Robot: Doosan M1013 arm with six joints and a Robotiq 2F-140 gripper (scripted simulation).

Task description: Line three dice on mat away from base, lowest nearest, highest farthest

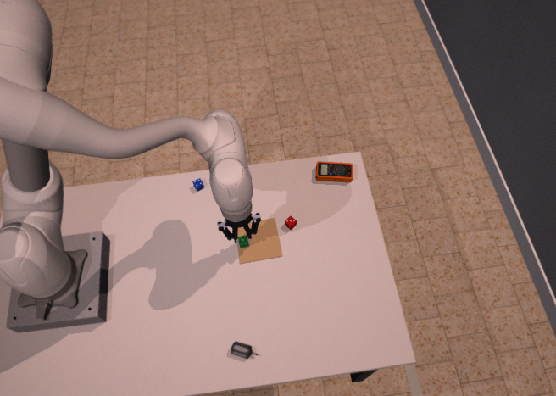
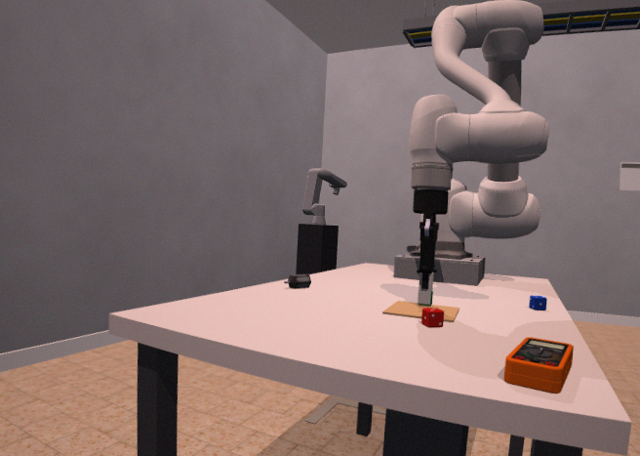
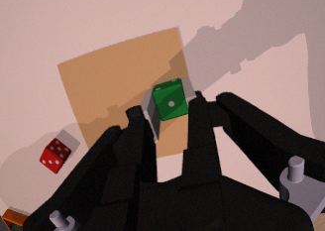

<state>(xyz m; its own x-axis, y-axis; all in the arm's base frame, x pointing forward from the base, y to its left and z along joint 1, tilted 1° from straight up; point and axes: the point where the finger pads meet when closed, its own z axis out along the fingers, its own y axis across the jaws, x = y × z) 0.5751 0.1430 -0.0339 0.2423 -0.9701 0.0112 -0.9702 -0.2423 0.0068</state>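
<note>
Right now the green die is 20 mm below my hand. The rest, counted from my hand: red die (160 mm ahead, 70 mm to the left, 30 mm below); then tan mat (50 mm ahead, 40 mm below, 10 mm to the left); then blue die (220 mm to the left, 170 mm behind, 30 mm below).
</note>
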